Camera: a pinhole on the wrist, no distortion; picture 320 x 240 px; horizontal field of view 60.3 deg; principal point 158.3 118.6 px. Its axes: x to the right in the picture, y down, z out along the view. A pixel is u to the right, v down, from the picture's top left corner.
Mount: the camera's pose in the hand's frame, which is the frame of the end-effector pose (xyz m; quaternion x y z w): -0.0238 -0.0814 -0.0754 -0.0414 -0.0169 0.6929 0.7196
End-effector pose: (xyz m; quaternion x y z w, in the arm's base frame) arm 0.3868 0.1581 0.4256 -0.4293 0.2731 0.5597 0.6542
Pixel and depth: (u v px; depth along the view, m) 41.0 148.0 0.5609
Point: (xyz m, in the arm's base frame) 0.5834 0.5093 0.8523
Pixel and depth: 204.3 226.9 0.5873
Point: 0.2153 0.4325 0.8983
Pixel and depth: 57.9 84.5 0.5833
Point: 0.5872 0.6026 0.7528
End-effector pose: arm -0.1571 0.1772 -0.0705 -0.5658 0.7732 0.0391 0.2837
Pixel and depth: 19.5 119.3 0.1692
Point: 0.0329 0.1919 -0.0889
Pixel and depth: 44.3 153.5 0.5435
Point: 0.3110 0.3785 -0.3172
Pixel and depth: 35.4 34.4 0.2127
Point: 0.0494 0.1546 -0.1568
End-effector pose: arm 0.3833 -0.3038 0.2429 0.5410 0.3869 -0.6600 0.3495
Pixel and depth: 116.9 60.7 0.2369
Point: 0.2119 -0.4011 0.2717
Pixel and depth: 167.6 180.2 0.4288
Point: 0.2150 -0.5804 0.4402
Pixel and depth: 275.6 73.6 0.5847
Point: 0.3156 -0.8399 0.2441
